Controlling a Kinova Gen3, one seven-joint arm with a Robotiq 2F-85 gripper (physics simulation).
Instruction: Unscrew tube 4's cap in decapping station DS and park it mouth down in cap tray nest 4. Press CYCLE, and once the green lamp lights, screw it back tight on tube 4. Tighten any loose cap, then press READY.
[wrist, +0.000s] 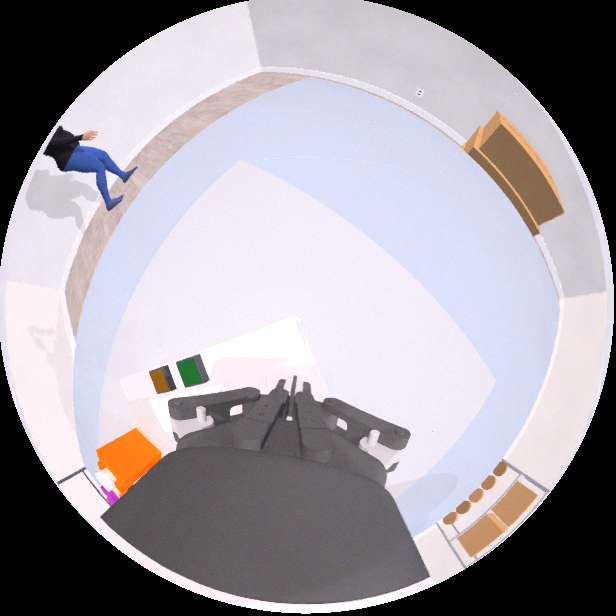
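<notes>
My gripper (293, 386) fills the bottom centre of the wrist view, its two fingers pressed together with nothing between them. Just beyond the fingertips lies a white panel (229, 362) carrying a brown button (161, 379) and a green button (191, 371), both to the left of the fingers. No tube, cap or cap tray shows; the gripper body hides what lies below it.
An orange block (127, 457) with a small magenta and white piece (108, 487) sits at the lower left. A wooden cabinet (515, 170) stands at the far right. A wire rack with brown items (491, 508) is at the lower right. A person in blue (91, 162) is far left.
</notes>
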